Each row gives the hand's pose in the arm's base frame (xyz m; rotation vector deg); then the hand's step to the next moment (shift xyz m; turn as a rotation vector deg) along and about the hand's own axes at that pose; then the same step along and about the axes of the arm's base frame.
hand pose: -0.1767 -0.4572 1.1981 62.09 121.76 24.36
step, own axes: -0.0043 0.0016 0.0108 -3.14 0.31 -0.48
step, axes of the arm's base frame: 0.0104 -0.0028 -0.0048 1.10 -2.33 1.89
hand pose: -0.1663 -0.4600 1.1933 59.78 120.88 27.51
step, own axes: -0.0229 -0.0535 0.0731 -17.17 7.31 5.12
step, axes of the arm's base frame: 0.0354 -0.0496 -0.0708 14.72 -9.23 8.51
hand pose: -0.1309 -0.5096 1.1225 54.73 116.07 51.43
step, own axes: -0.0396 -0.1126 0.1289 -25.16 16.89 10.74
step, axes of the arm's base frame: 0.0865 -0.0511 -0.1441 26.27 -9.62 15.84
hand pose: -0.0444 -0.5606 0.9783 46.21 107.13 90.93
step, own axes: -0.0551 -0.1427 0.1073 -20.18 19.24 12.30
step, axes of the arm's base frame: 0.1030 0.0121 -0.1554 24.32 -4.61 17.78
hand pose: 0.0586 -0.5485 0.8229 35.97 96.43 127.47
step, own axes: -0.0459 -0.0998 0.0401 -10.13 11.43 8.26
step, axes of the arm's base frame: 0.0561 0.0400 -0.0945 13.31 -1.07 11.10
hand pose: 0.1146 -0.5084 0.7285 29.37 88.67 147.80
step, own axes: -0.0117 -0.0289 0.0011 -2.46 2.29 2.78
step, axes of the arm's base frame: 0.0086 0.0120 -0.0275 3.44 0.63 2.61
